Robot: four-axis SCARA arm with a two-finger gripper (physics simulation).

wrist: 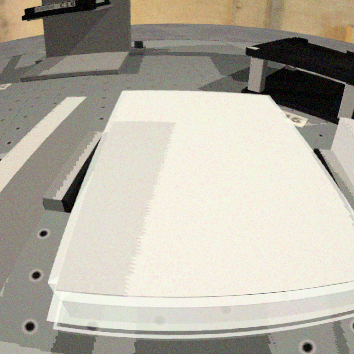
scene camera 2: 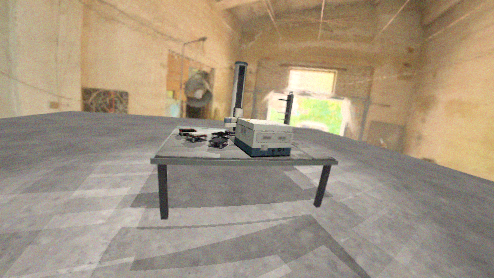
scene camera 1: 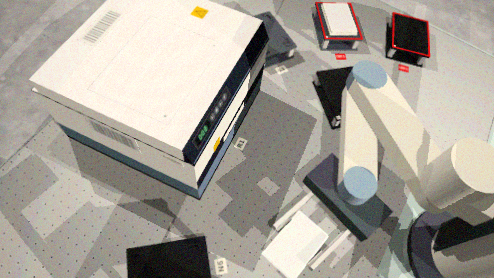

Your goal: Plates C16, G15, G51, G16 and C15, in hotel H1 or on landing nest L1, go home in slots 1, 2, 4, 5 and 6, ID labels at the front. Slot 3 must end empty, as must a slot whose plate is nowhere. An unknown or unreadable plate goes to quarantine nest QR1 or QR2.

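Where they show: gripper, fingertip midpoint: (wrist: 214,124) (scene camera 1: 292,247); arm's base, origin of the base link: (scene camera 2: 234,132) (scene camera 1: 456,256).
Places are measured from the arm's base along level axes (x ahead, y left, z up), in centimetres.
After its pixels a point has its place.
My gripper (scene camera 1: 294,247) @(x 35.5, y 21.5, z 6.2 cm) (wrist: 214,124) @(x 35.5, y 21.5, z 6.2 cm) is shut on a white plate with a clear rim (scene camera 1: 300,237) @(x 35.0, y 18.5, z 6.0 cm) (wrist: 225,215) @(x 34.4, y 16.6, z 6.0 cm), held level above the table; its ID label does not show. The hotel (scene camera 2: 288,107) @(x 30.6, y 57.2, z 41.1 cm) (wrist: 87,32) @(x 26.6, y 58.6, z 5.5 cm) stands beyond it in the wrist view, with a dark-edged plate (wrist: 67,6) @(x 26.0, y 45.9, z 10.5 cm) on a shelf; its label looks like C16, blurred. Landing nest L1 (scene camera 1: 280,42) @(x 66.7, y -27.5, z 6.3 cm) is dark and partly hidden behind the big white device; no plate shows on its visible part. A white plate (scene camera 1: 340,19) @(x 55.9, y -45.4, z 8.3 cm) lies on the left red-rimmed quarantine nest (scene camera 1: 344,38) @(x 51.8, y -41.0, z 6.3 cm). The right red-rimmed nest (scene camera 1: 411,35) @(x 34.8, y -56.1, z 6.3 cm) is bare.
The white and blue device (scene camera 1: 135,65) @(x 79.9, y 13.6, z 25.9 cm) (scene camera 2: 262,137) @(x 100.3, y -0.1, z 16.4 cm) stands on the table (scene camera 2: 245,161) @(x 104.8, y -12.2, z -0.6 cm). A black nest (scene camera 1: 167,257) @(x 55.9, y 37.4, z 6.3 cm) (wrist: 305,55) @(x 50.0, y 36.6, z 6.3 cm), marked N6, stands near the held plate. Another black nest (scene camera 1: 331,90) @(x 46.6, y -20.8, z 6.3 cm) lies partly under the arm (scene camera 1: 360,130) @(x 35.8, y -5.4, z 17.4 cm). The arm's column (scene camera 2: 240,87) @(x 7.7, y 0.4, z 58.3 cm) rises behind the device.
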